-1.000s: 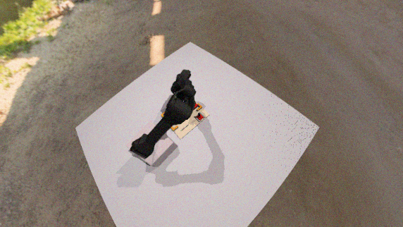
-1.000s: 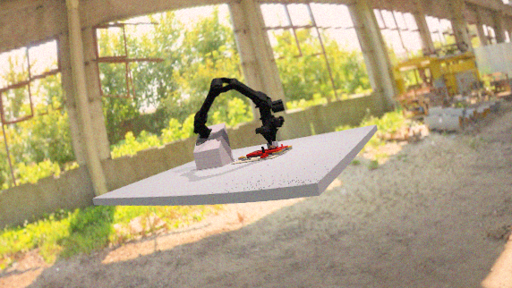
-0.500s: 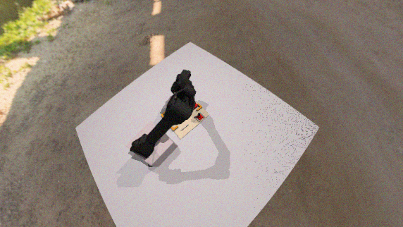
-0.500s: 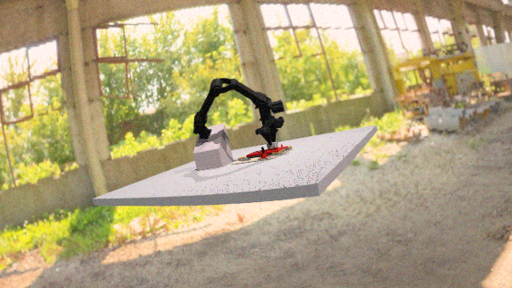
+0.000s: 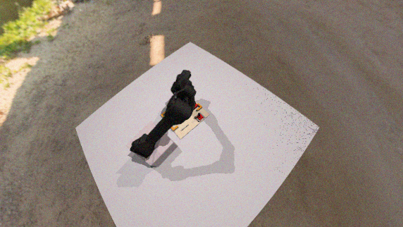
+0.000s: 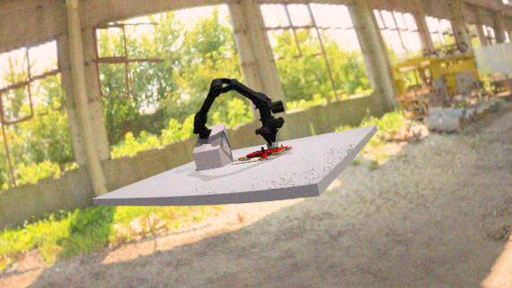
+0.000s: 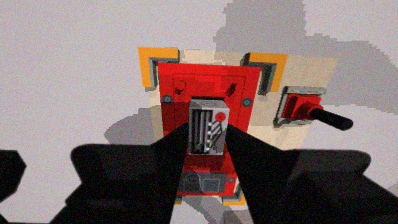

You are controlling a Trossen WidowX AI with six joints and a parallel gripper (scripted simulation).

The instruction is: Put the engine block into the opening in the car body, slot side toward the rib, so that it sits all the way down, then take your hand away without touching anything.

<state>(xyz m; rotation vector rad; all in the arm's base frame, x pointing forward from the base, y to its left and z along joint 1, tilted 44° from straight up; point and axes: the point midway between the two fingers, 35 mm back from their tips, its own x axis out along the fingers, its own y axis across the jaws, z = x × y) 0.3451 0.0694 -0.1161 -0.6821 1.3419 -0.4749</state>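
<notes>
Now: gripper tip 10 mm above the grey engine block. Round my gripper tip: beige board: 40 mm behind, 30 mm to the right, 40 mm below.
</notes>
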